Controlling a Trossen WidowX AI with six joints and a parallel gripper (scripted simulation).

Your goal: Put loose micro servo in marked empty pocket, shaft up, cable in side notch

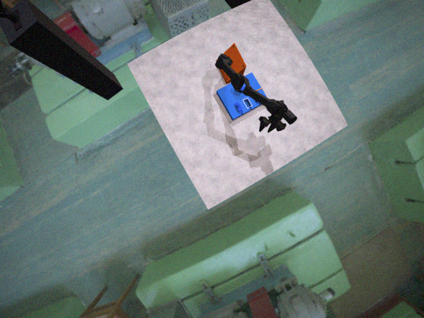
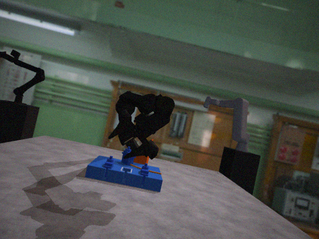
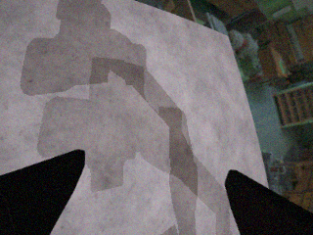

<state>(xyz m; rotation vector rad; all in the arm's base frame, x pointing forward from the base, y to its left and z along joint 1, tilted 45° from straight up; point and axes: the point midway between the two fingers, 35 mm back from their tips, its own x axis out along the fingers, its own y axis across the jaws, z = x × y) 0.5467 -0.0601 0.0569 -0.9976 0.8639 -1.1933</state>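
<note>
My gripper tip is 340 mm past the blue robot deck, 140 mm above it and 70 mm to the right of it.
</note>
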